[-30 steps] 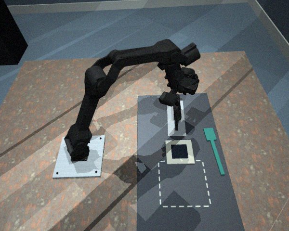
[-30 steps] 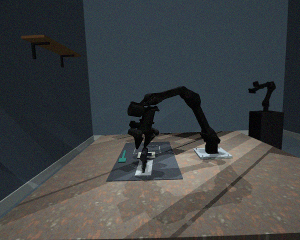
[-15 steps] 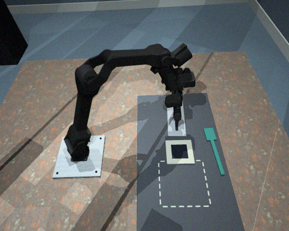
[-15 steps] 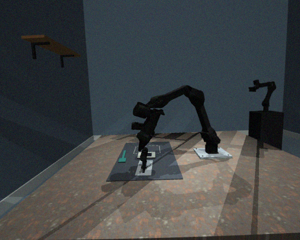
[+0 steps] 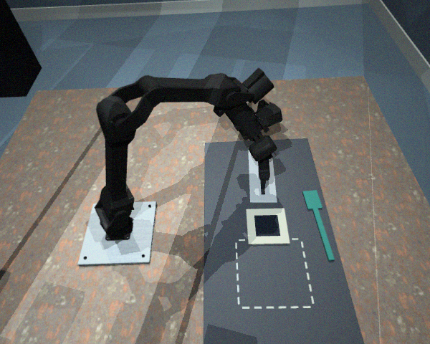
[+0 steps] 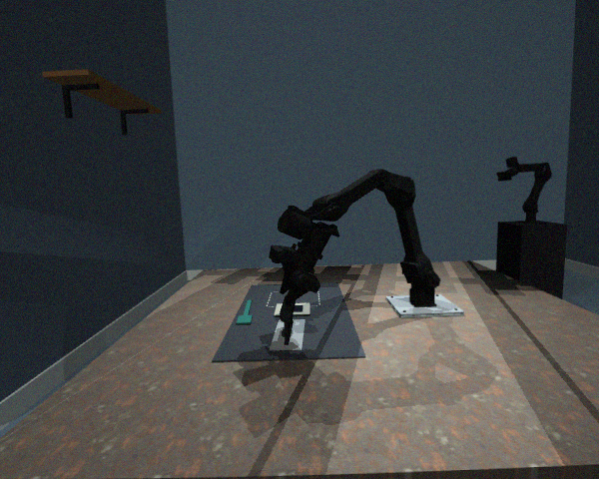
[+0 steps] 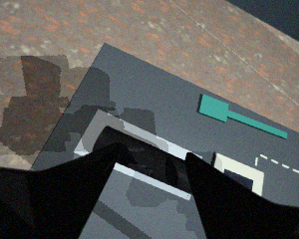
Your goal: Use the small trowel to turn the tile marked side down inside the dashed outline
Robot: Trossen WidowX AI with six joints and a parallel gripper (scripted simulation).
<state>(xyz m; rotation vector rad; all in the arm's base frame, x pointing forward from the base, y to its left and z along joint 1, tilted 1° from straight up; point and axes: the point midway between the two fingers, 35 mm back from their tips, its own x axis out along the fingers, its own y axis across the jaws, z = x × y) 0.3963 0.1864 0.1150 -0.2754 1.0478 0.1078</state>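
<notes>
Now: gripper tip 10 mm past the dark trowel, 30 mm to the left of it and 60 mm above it. The rest, counted from my gripper tip: grey mat (10 mm behind, 180 mm to the right, 120 mm below); tile (10 mm behind, 190 mm to the right, 90 mm below); green spatula-shaped tool (120 mm ahead, 160 mm to the right, 90 mm below).
</notes>
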